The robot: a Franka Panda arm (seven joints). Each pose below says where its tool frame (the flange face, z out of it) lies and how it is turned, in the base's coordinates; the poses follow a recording.
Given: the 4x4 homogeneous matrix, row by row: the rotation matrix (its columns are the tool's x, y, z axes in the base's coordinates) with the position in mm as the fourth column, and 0 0 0 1 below. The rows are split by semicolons.
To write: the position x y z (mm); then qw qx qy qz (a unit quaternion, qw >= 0). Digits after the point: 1 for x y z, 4 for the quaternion.
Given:
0.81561, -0.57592, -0.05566, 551.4; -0.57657, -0.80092, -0.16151, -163.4; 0.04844, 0.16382, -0.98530, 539.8; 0, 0, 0, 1
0.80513, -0.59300, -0.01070, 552.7; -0.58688, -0.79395, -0.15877, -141.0; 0.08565, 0.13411, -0.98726, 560.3; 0, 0, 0, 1
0.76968, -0.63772, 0.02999, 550.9; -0.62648, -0.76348, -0.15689, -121.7; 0.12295, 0.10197, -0.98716, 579.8; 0, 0, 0, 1
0.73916, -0.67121, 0.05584, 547.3; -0.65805, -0.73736, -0.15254, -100.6; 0.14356, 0.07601, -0.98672, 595.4; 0, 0, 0, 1
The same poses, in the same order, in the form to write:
551.4, -163.4, 539.8, 0.0857, 0.9489, -0.3036, -0.0019
552.7, -141.0, 560.3, 0.0773, 0.9469, -0.3115, 0.0198
550.9, -121.7, 579.8, 0.0690, 0.9381, -0.3369, 0.0408
547.3, -100.6, 595.4, 0.0614, 0.9305, -0.3571, 0.0536

